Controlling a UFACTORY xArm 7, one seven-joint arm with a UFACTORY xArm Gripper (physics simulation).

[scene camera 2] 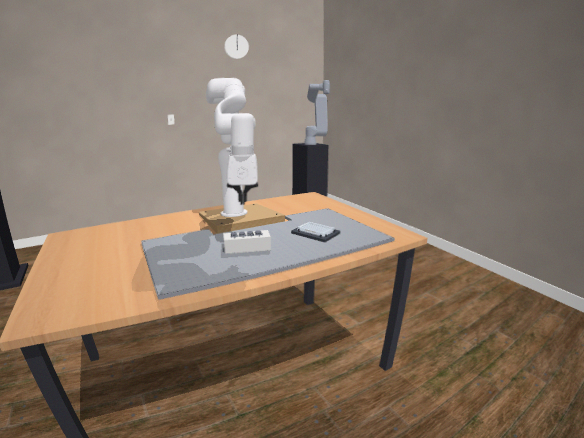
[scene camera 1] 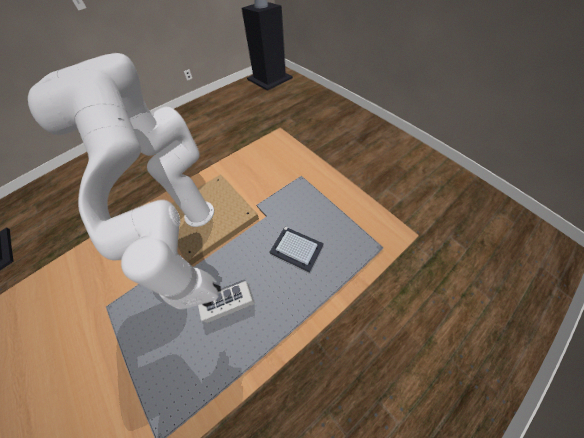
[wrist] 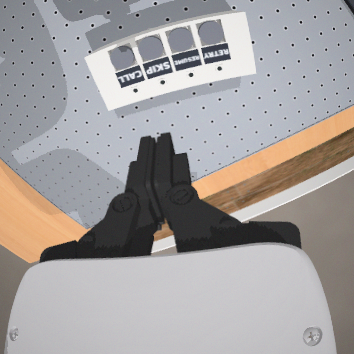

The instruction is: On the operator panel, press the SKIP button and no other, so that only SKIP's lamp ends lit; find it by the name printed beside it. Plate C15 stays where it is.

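Where they show: gripper, fingertip midpoint: (scene camera 2: 242,203) (scene camera 1: 208,300) (wrist: 161,154); arm's base at its link origin: (scene camera 2: 234,213) (scene camera 1: 199,214).
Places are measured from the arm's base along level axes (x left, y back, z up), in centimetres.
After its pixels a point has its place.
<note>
The operator panel (scene camera 1: 229,311) {x -12.4, y -40.9, z 1.6 cm} (scene camera 2: 247,243) {x -12.6, y -40.9, z 2.1 cm} (wrist: 242,47) {x -4.6, y -40.6, z 4.1 cm} is a white box with four round grey buttons in a row. In the wrist view the labels appear upside down: CALL, the SKIP button (wrist: 151,47) {x -12.0, y -35.6, z 4.4 cm}, RESUME and RETRY from left to right. The small lamp (wrist: 162,82) {x -13.5, y -39.2, z 4.1 cm} beside SKIP is dark, like the other lamps. My gripper (scene camera 2: 243,202) {x -13.2, y -39.5, z 16.4 cm} (wrist: 161,154) {x -13.2, y -39.5, z 16.4 cm} is shut and empty, its tips raised above the panel's level and apart from it. In scene camera 1 the arm partly hides the fingers and the panel's left end. A white well plate (scene camera 1: 298,247) {x 19.2, y -39.6, z 1.3 cm} (scene camera 2: 316,229) {x 17.8, y -40.8, z 1.3 cm} sits in a black holder; its name is not readable.
The panel and holder stand on a grey perforated mat (scene camera 1: 335,240) {x 32.1, y -46.4, z -1.2 cm} (scene camera 2: 360,237) {x 31.6, y -52.1, z -1.4 cm} on the wooden table (scene camera 1: 280,150) {x 50.7, y 7.2, z -2.5 cm} (scene camera 2: 90,260) {x -69.1, y -15.4, z -2.5 cm}. The arm's base stands on a tan perforated block (scene camera 1: 230,200) {x 13.5, y -3.4, z 0.1 cm} (scene camera 2: 267,216) {x 9.7, y -15.2, z 1.1 cm} behind the panel.
</note>
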